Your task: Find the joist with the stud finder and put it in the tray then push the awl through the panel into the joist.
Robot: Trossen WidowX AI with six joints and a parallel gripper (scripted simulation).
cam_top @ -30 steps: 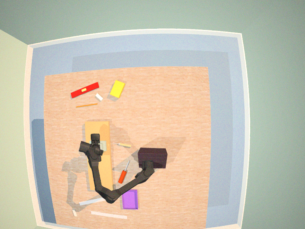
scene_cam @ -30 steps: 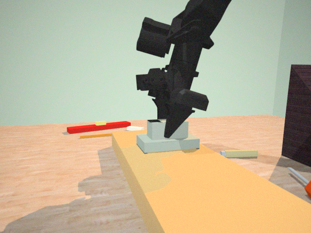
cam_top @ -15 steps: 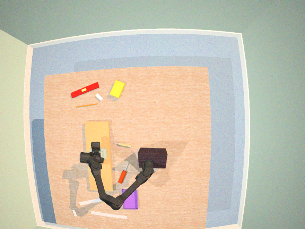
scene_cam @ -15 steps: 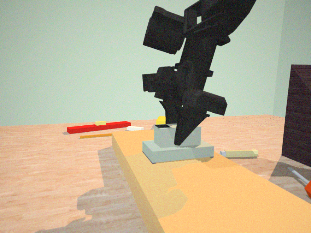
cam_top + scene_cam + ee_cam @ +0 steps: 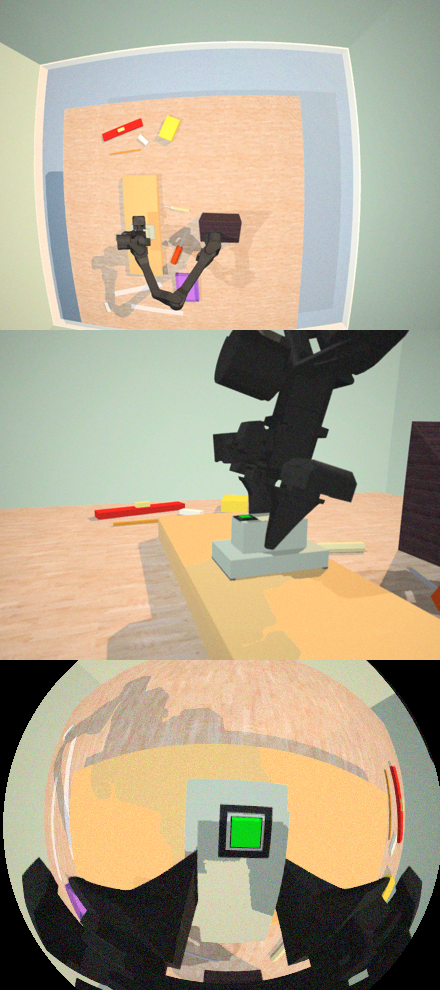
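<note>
Now: the purple tray 19 cm behind my gripper tip, 33 cm to the left of it and 5 cm below it. From my gripper tip the other things lie so: stud finder (2 cm above); square indicator (2 cm ahead, 3 cm above); awl (18 cm behind, 10 cm to the right, 6 cm below).
</note>
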